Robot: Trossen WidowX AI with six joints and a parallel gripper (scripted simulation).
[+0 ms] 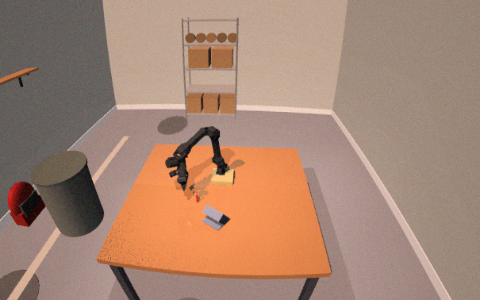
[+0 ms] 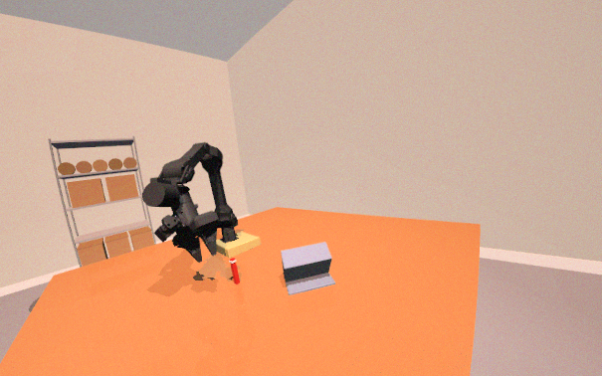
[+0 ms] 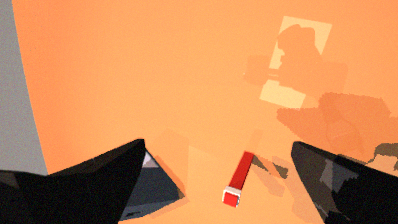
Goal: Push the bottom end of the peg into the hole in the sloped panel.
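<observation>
My gripper tip is now 20 mm past the peg, 70 mm to the right of it and 60 mm above it. Round my gripper tip: panel 130 mm ahead, 230 mm to the left, 70 mm below.
</observation>
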